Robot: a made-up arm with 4 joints.
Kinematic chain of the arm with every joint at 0, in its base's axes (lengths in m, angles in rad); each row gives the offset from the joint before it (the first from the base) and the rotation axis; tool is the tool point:
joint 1: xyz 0 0 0.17 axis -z
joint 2: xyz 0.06 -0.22 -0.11 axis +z
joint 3: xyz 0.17 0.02 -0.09 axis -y
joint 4: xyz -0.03 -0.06 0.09 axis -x
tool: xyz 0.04 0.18 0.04
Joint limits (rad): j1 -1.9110..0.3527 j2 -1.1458..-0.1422 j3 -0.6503..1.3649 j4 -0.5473..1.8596
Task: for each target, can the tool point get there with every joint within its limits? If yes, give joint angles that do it. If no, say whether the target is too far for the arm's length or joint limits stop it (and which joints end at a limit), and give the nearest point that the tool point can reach.
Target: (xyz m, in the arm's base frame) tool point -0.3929 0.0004 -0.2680
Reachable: no: joint limits stop it (at a limit: joint 1, joint 2, joint 3, joint 4) | nearest point -0.0118 -0.1259 0.0243 | short by 0.497 m
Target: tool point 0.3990 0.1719 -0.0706
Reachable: yes | joints -1.4160 -1.0072 0.6897 1.1774
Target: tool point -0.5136 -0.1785 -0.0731
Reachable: no: joint limits stop it (at a limit: joint 1, joint 2, joint 3, joint 4) | nearest point -0.0637 -0.3518 -0.1108 | short by 0.484 m
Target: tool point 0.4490 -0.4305 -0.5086
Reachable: no: too far | nearest point 0.3197 -0.3065 -0.1164 | short by 0.431 m
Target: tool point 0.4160 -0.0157 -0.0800
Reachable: yes | joints -0.7513 -0.3160 0.8730 1.5662
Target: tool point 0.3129 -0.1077 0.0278
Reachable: yes | joints -0.1489 -0.3464 -0.2772 0.3662
